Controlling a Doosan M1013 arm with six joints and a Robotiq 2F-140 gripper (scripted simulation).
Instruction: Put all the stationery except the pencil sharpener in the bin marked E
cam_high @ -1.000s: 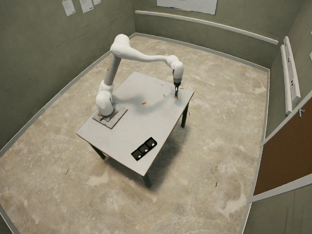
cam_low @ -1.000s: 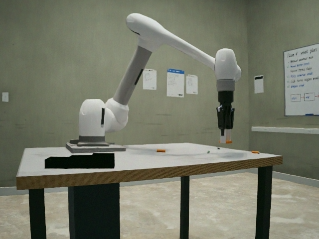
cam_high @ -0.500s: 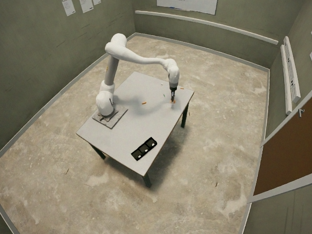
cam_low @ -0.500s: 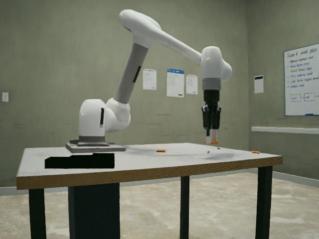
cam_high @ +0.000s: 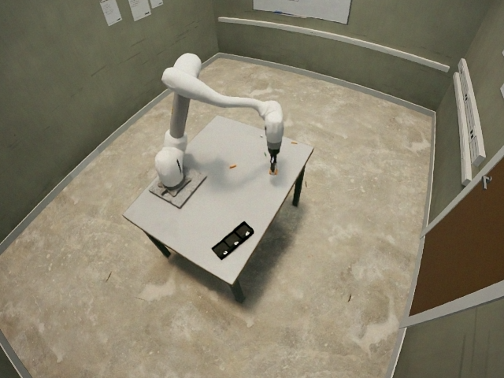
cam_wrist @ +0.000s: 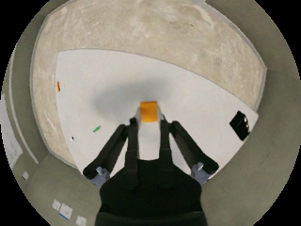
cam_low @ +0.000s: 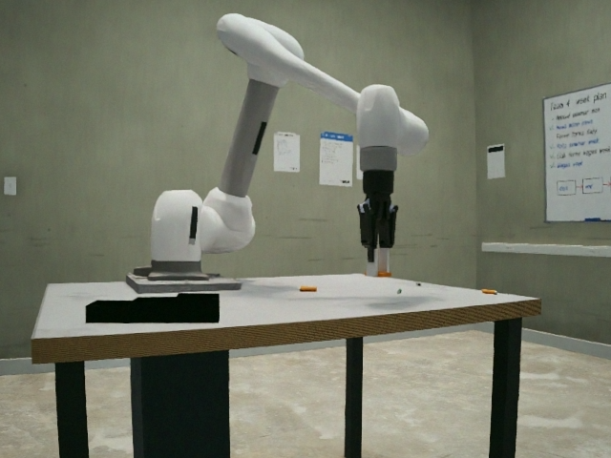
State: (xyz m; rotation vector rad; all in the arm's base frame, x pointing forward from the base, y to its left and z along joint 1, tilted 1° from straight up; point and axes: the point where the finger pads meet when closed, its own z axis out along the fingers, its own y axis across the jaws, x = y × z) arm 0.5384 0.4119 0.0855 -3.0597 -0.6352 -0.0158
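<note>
The black bin lies 520 mm to the right of my hand, 80 mm below it and 60 mm ahead of it. Round my hand: green piece: 170 mm behind, 160 mm to the left, 100 mm below; then orange object: 30 mm below.
</note>
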